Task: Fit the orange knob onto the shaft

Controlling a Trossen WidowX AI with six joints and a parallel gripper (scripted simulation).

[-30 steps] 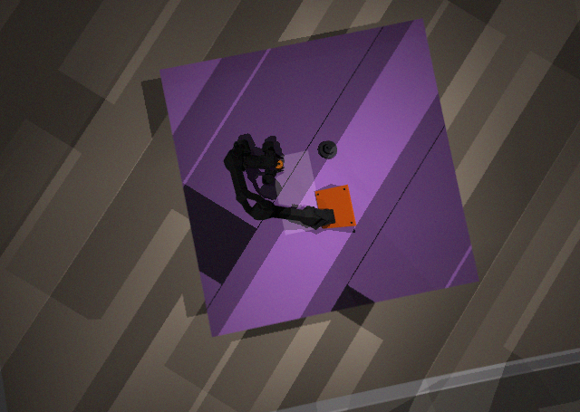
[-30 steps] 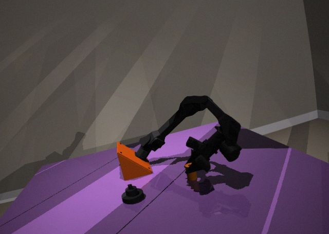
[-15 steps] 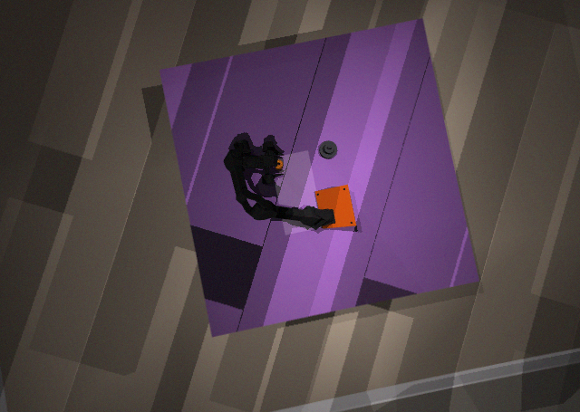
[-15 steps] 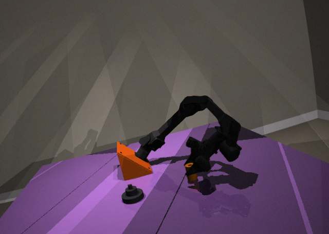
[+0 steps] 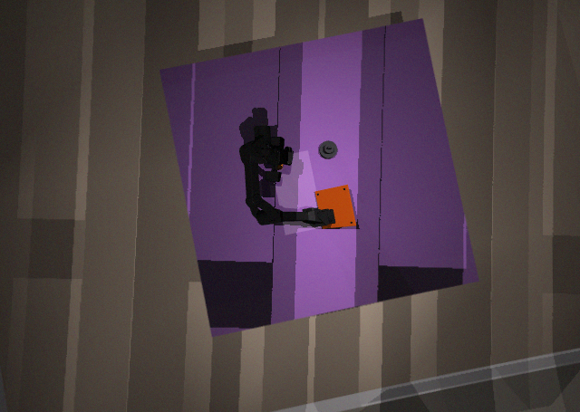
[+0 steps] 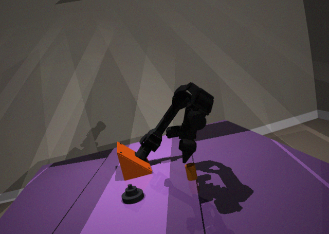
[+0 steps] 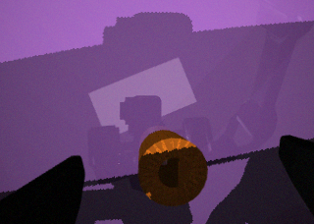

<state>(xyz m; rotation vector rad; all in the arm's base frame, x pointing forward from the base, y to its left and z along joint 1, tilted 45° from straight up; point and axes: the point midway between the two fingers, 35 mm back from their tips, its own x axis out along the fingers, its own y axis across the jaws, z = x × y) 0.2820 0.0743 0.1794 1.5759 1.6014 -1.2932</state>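
The orange knob lies 1 cm ahead of my gripper tip, 1 cm to the left of it and 6 cm below it. Also, from my gripper tip: shaft pedestal: 4 cm ahead, 23 cm to the right, 6 cm below.
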